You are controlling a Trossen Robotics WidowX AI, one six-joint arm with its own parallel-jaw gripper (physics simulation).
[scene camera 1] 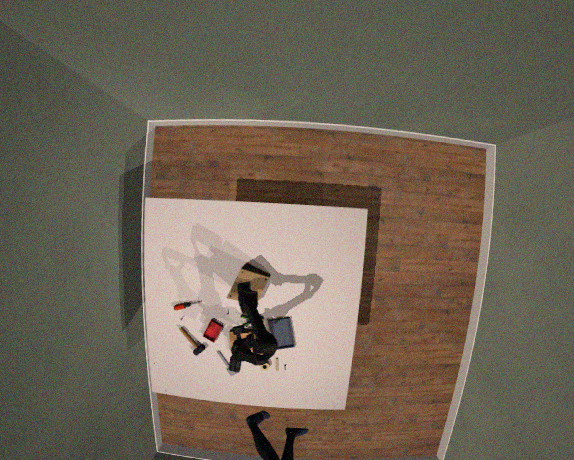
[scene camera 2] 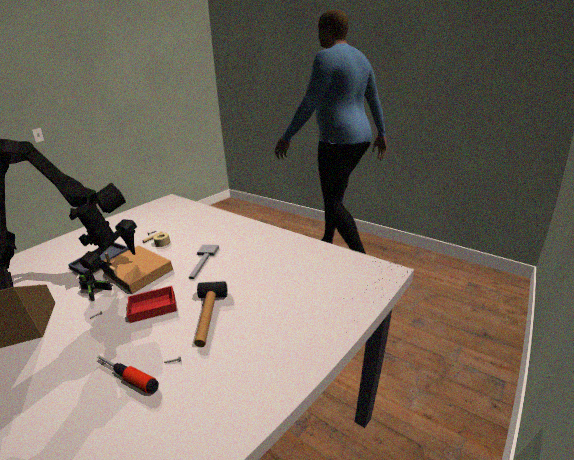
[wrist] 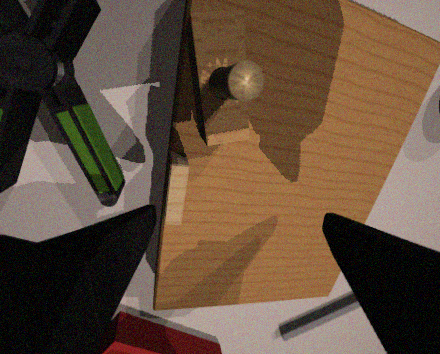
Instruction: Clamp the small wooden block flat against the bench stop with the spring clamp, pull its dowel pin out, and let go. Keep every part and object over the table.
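Frame: origin at the arm's base, x ahead, y left, z up, level; metres.
Seen in the pictures: gripper, fingertip midpoint: [scene camera 2: 124,264] [wrist: 239,217]; arm's base at its link origin: [scene camera 1: 243,288].
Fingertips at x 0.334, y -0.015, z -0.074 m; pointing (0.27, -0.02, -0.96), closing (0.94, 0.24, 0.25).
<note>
Offsets run from my fingertips to a thing's top centre.
My gripper [wrist: 239,217] [scene camera 2: 111,263] is open and empty over a flat wooden board @(dx +0.035, dy +0.015, dz -0.015 m) [wrist: 280,200] [scene camera 2: 150,270]. In the wrist view its tips stand below the small wooden block @(dx -0.028, dy +0.059, dz +0.007 m) [wrist: 229,120], which sits near the board's left edge, partly in shadow. The dowel pin @(dx -0.028, dy +0.059, dz +0.032 m) [wrist: 246,80] [scene camera 2: 107,257] stands up from the block. A pale wood strip @(dx -0.036, dy +0.009, dz +0.005 m) [wrist: 176,195] shows at that edge; I cannot tell if it is the bench stop or whether the block touches the stop. The black and green spring clamp @(dx -0.097, dy +0.038, dz -0.022 m) [wrist: 30,65] [scene camera 2: 92,286] lies on the table beside the board, apart from the block.
A red tray @(dx -0.017, dy -0.195, dz -0.022 m) [wrist: 165,337] [scene camera 2: 151,303] [scene camera 1: 213,330] stands near the board. A mallet @(dx +0.057, dy -0.337, dz -0.007 m) [scene camera 2: 205,315], a grey flat-headed tool @(dx +0.198, dy -0.115, dz -0.034 m) [scene camera 2: 200,262], a red screwdriver @(dx -0.169, dy -0.350, dz -0.016 m) [scene camera 2: 137,379] and a tape roll @(dx +0.191, dy +0.121, dz -0.018 m) [scene camera 2: 161,239] lie around. A blue tray @(dx -0.025, dy +0.218, dz -0.030 m) [scene camera 1: 281,332] is beside the arm. A person [scene camera 2: 345,100] is beyond the table.
</note>
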